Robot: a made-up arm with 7 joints. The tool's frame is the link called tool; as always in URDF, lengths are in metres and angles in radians. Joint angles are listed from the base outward. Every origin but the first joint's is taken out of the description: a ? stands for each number. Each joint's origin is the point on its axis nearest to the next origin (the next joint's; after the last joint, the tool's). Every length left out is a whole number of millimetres.
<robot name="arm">
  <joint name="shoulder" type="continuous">
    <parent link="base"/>
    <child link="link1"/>
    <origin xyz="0 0 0" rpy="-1.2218 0 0"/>
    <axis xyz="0 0 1"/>
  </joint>
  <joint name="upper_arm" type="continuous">
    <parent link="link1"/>
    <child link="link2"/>
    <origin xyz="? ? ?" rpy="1.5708 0 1.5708"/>
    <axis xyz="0 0 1"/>
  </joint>
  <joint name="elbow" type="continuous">
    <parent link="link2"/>
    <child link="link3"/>
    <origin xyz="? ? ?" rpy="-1.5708 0 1.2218"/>
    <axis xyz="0 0 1"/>
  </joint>
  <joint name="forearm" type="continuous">
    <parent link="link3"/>
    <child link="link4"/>
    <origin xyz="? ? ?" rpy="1.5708 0 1.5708"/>
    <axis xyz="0 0 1"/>
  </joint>
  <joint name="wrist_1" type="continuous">
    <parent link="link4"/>
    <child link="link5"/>
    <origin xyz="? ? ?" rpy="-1.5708 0 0"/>
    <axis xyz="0 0 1"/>
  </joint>
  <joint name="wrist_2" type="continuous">
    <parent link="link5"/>
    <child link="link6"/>
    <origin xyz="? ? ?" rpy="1.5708 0 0"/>
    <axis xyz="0 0 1"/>
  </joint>
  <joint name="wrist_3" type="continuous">
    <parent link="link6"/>
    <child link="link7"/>
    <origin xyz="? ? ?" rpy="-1.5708 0 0"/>
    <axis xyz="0 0 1"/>
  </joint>
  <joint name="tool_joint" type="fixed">
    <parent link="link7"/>
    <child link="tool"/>
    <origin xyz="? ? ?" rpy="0 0 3.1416"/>
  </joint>
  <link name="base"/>
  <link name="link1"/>
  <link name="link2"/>
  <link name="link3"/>
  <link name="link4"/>
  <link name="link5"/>
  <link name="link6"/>
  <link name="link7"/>
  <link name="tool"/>
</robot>
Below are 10 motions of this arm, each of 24 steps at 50 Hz.
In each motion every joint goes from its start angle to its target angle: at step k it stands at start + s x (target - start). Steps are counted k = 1, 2, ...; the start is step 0. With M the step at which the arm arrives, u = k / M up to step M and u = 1 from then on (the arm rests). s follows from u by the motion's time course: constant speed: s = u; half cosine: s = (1 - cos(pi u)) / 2; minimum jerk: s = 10 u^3 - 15 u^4 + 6 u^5.
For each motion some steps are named. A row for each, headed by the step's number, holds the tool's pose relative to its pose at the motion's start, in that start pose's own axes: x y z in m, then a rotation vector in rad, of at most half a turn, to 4 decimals.
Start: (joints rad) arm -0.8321 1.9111 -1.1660 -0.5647 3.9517 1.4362 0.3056
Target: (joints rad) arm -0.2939 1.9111 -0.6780 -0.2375 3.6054 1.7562 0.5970
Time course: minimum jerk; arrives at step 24
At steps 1, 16, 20, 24:
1: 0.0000 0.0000 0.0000 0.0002 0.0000 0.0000
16: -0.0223 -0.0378 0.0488 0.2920 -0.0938 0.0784
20: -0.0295 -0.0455 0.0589 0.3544 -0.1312 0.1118
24: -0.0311 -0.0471 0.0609 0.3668 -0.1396 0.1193

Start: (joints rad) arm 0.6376 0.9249 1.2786 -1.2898 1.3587 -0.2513 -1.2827
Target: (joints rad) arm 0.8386 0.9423 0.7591 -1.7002 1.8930 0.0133 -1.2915
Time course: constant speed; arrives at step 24
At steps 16, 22, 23, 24:
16: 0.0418 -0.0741 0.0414 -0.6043 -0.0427 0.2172
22: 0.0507 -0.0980 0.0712 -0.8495 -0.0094 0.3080
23: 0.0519 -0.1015 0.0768 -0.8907 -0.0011 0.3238
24: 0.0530 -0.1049 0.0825 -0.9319 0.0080 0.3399

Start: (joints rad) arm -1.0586 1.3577 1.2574 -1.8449 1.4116 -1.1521 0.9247
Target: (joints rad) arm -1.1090 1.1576 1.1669 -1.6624 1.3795 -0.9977 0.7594
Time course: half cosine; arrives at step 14
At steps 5, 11, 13, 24:
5: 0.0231 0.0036 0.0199 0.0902 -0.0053 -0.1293
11: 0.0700 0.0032 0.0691 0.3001 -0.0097 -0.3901
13: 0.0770 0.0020 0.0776 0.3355 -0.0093 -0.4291
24: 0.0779 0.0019 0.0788 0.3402 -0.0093 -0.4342

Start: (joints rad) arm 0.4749 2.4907 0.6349 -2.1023 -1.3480 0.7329 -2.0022
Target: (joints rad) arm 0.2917 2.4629 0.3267 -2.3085 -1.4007 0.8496 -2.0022
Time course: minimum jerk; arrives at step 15
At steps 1, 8, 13, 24:
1: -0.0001 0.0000 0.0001 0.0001 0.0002 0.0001
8: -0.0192 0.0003 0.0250 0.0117 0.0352 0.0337
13: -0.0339 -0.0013 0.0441 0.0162 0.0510 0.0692
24: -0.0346 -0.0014 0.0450 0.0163 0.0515 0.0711

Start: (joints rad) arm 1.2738 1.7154 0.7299 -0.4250 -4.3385 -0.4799 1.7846
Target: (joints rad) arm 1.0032 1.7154 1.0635 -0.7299 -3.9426 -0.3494 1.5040
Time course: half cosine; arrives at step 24
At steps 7, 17, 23, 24:
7: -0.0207 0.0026 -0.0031 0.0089 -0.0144 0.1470
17: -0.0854 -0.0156 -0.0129 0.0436 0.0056 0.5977
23: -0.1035 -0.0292 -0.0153 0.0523 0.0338 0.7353
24: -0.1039 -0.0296 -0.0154 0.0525 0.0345 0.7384

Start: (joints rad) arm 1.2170 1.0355 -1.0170 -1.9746 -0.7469 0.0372 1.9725
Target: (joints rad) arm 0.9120 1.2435 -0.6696 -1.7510 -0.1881 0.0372 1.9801
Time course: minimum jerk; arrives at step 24
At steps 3, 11, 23, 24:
3: 0.0028 0.0021 0.0003 0.0062 -0.0042 0.0012
11: 0.0816 0.0466 0.0133 0.1447 -0.1426 0.0386
23: 0.2071 0.0755 0.0561 0.2542 -0.4301 0.1141
24: 0.2073 0.0755 0.0562 0.2543 -0.4305 0.1142

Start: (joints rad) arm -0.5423 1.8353 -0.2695 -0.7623 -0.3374 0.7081 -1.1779
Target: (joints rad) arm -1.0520 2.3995 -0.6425 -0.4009 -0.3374 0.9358 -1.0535
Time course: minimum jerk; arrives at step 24
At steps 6, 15, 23, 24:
6: -0.0294 -0.0112 -0.0120 -0.0655 0.0734 0.0125
15: -0.2004 -0.1418 -0.0387 -0.5534 0.4970 0.1230
23: -0.2589 -0.2289 -0.0188 -0.8165 0.6644 0.1776
24: -0.2590 -0.2292 -0.0187 -0.8172 0.6648 0.1777

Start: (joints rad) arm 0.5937 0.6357 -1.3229 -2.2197 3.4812 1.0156 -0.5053
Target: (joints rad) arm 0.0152 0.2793 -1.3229 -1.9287 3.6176 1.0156 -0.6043
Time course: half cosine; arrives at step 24
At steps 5, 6, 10, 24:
5: 0.0135 -0.0048 -0.0085 0.0275 0.0309 -0.0100
6: 0.0190 -0.0067 -0.0123 0.0389 0.0437 -0.0139
10: 0.0463 -0.0150 -0.0351 0.0986 0.1105 -0.0317
24: 0.1062 -0.0194 -0.1178 0.2703 0.2939 -0.0611

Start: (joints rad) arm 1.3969 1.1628 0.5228 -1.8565 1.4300 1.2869 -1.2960
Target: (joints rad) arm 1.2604 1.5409 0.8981 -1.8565 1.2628 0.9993 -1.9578
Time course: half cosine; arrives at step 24
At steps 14, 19, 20, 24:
14: 0.0555 0.0570 0.1123 0.4818 0.2459 -0.6580
19: 0.0872 0.0675 0.1606 0.6734 0.3957 -0.9338
20: 0.0918 0.0682 0.1671 0.6989 0.4183 -0.9706
24: 0.1004 0.0691 0.1790 0.7456 0.4615 -1.0379

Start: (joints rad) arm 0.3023 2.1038 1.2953 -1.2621 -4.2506 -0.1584 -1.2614
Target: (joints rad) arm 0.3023 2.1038 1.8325 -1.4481 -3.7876 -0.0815 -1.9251
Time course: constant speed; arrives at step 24
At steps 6, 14, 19, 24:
6: 0.0322 0.0175 -0.0031 0.0498 -0.0940 0.0014
14: 0.0744 0.0440 0.0005 0.1211 -0.2255 -0.0065
19: 0.0997 0.0618 0.0073 0.1703 -0.3109 -0.0175
24: 0.1237 0.0802 0.0177 0.2242 -0.3983 -0.0334

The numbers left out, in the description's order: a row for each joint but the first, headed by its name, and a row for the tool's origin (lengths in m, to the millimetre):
upper_arm: 0 0 0
elbow: 0.256 -0.093 0
forearm: 0 -0.031 0
wrist_1: 0.03 -0.248 0
wrist_2: 0 0 0
wrist_3: 0 0 0
tool: 0 0 0

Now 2 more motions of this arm.
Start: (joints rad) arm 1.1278 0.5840 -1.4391 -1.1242 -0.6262 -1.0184 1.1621
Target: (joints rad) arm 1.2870 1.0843 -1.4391 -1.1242 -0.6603 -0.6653 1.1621
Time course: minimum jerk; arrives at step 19
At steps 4, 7, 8, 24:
4: -0.0081 -0.0069 0.0125 0.0398 0.0296 0.0213
7: -0.0302 -0.0301 0.0498 0.1554 0.1219 0.0839
8: -0.0391 -0.0419 0.0666 0.2063 0.1658 0.1117
24: -0.0774 -0.1434 0.1828 0.5381 0.5173 0.2958

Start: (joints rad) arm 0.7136 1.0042 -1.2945 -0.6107 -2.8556 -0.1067 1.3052
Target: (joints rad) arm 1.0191 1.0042 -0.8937 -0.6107 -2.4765 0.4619 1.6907
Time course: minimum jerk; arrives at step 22
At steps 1, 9, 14, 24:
1: 0.0001 0.0000 0.0000 0.0004 0.0000 0.0009
9: 0.0273 -0.0128 0.0028 0.1558 0.0180 0.3568
14: 0.0602 -0.0316 0.0095 0.3244 0.0852 0.7899
24: 0.0804 -0.0451 0.0158 0.4226 0.1575 1.0490

